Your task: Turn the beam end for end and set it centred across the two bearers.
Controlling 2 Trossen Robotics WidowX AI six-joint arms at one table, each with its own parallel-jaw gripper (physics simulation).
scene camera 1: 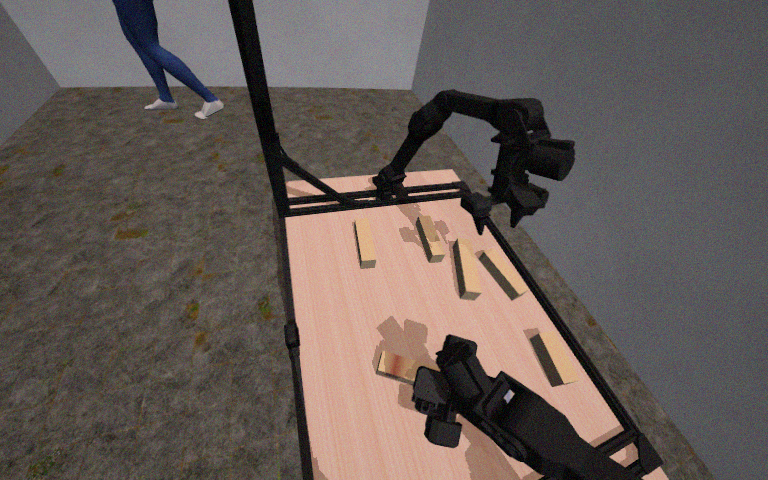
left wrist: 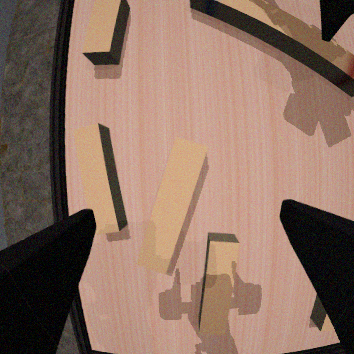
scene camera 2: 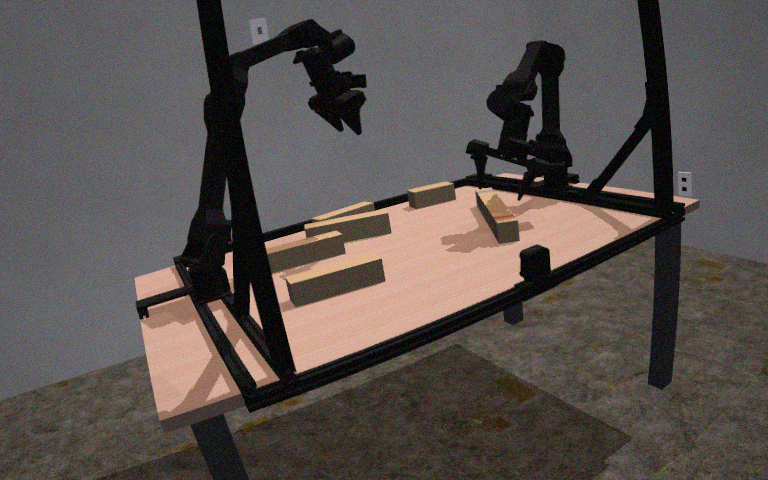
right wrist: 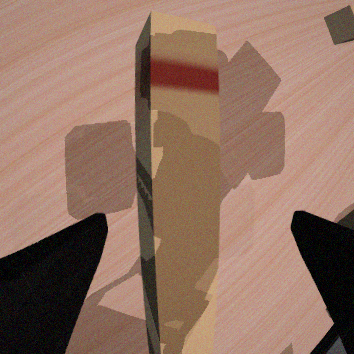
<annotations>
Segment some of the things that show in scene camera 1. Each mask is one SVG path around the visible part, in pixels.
The left gripper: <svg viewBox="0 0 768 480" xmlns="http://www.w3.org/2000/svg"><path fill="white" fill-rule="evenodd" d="M549 192L537 185L528 183L529 175L525 173L525 170L513 172L496 167L496 169L491 169L491 174L494 175L493 185L488 187L488 192L491 193L491 196L484 197L478 192L465 194L461 198L460 206L472 215L477 232L482 236L486 218L491 216L489 212L492 209L492 205L506 203L511 209L510 226L515 228L523 216L534 215L538 209L545 207Z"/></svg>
The right gripper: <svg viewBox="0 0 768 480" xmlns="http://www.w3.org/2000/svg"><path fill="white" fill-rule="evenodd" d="M420 366L416 372L411 401L415 402L415 409L427 415L424 435L434 445L455 448L459 445L462 424L455 422L456 416L460 414L464 417L460 409L460 400L454 394L441 371ZM436 352L436 355L438 355L449 345L463 341L469 344L476 355L478 345L474 341L448 334L443 343L442 350Z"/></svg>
A beam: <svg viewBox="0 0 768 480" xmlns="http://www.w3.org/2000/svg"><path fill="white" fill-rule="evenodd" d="M511 390L509 390L504 397L507 403L509 403L515 394ZM376 374L413 386L418 367L425 366L439 372L441 370L439 367L382 351Z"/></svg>
</annotations>
